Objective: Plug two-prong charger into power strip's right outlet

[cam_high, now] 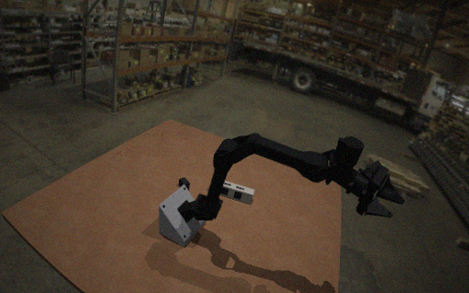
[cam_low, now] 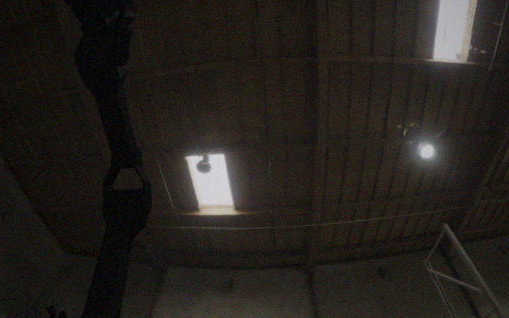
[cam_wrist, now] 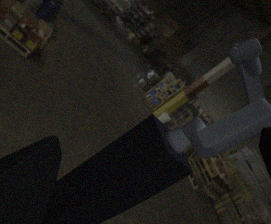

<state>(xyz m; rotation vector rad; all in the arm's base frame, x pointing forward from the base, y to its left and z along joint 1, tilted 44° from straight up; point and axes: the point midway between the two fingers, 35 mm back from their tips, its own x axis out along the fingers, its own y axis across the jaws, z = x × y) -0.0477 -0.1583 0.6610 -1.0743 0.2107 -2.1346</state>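
Now: the two-prong charger 76 cm to the left of my gripper tip, 43 cm below it and 29 cm ahead of it.
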